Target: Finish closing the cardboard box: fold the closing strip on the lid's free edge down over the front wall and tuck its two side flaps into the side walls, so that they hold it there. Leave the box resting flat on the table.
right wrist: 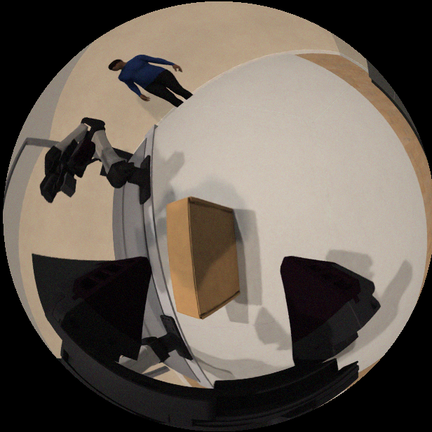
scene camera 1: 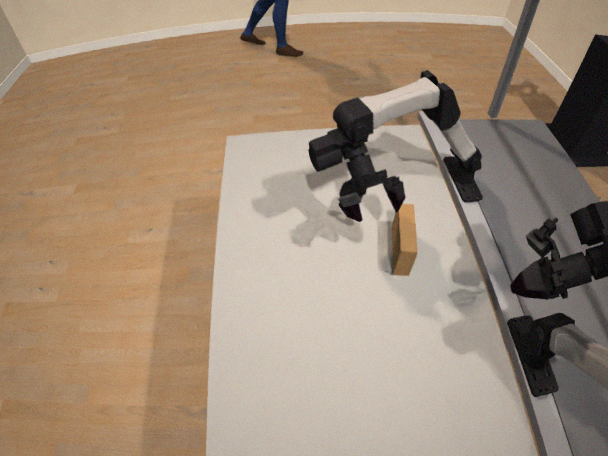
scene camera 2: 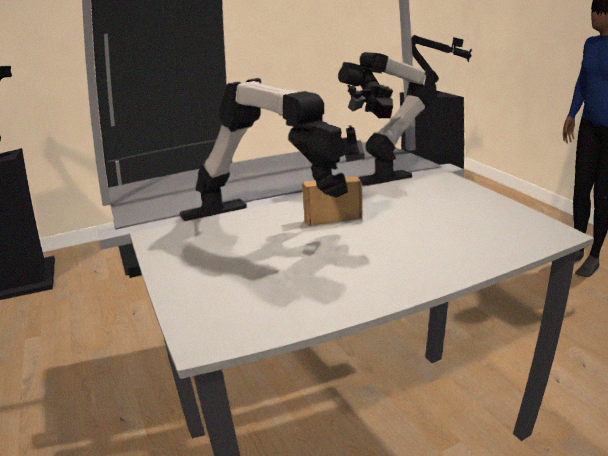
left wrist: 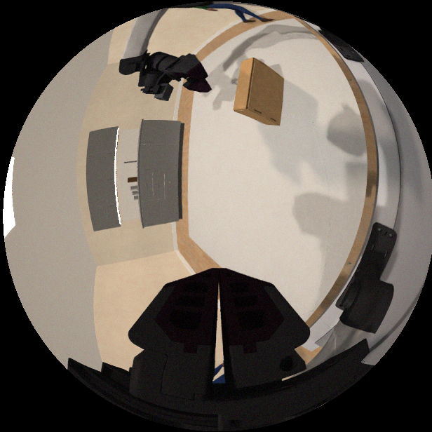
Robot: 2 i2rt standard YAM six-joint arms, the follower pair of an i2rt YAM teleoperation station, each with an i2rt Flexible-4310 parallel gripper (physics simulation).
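The brown cardboard box (scene camera 1: 408,230) (scene camera 2: 346,208) (left wrist: 268,92) (right wrist: 216,280) stands upright on a narrow side on the white table (scene camera 1: 300,350) (scene camera 2: 430,235), its broad faces vertical. Dark seams edge one broad face in the right wrist view; small slots show near the lower edge of the other in the left wrist view. I cannot tell the closing strip or its side flaps apart. My right gripper (scene camera 1: 377,213) (scene camera 2: 334,190) (right wrist: 214,266) is open, its fingers pointing down near the box's top; contact is unclear. My left gripper (scene camera 1: 515,287) (scene camera 2: 384,112) (left wrist: 218,273) is shut and empty, away from the box.
A grey rail (scene camera 1: 480,245) runs along the table edge beside both arm bases. A grey post (scene camera 1: 515,60) rises behind it. A black cabinet (scene camera 1: 587,110) stands beyond. A person (scene camera 2: 597,85) stands on the floor past the table.
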